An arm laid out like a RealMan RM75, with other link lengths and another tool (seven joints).
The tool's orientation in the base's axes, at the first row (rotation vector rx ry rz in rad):
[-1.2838 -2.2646 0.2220]
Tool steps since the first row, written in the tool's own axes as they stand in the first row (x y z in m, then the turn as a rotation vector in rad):
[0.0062 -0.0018 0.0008 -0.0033 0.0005 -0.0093]
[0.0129 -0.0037 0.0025 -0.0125 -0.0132 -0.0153]
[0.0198 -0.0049 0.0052 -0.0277 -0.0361 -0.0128]
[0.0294 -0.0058 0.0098 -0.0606 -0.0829 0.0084]
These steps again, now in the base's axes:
[-0.0043 0.0043 0.0022 0.0065 -0.0035 0.0065]
[-0.0094 0.0091 0.0039 0.0031 -0.0192 0.0136]
[-0.0145 0.0145 0.0046 -0.0091 -0.0440 0.0148]
[-0.0216 0.0226 0.0045 -0.0415 -0.0942 0.0030]

